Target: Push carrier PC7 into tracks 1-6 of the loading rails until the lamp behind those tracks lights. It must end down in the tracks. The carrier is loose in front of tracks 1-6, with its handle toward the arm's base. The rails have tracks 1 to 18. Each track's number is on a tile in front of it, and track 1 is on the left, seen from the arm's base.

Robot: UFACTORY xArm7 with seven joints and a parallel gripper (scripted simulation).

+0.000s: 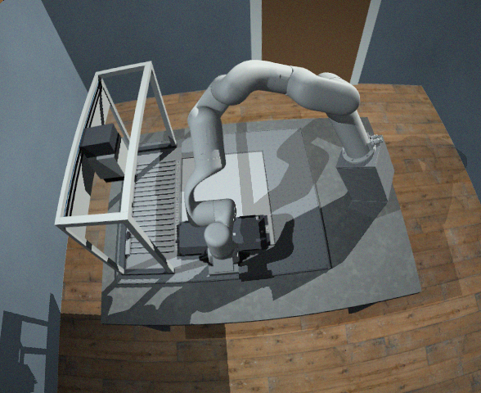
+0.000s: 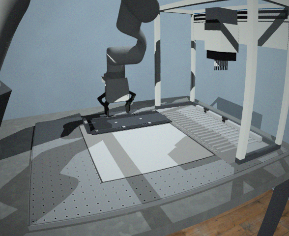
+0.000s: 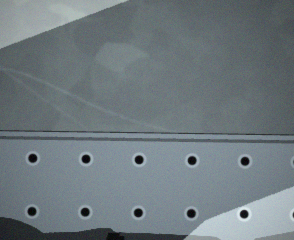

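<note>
Now: the carrier PC7 20 mm ahead of my hand and 110 mm to the right of it. The rest, counted from my hand: dark pipetting head: 360 mm ahead, 230 mm to the right, 330 mm above.
</note>
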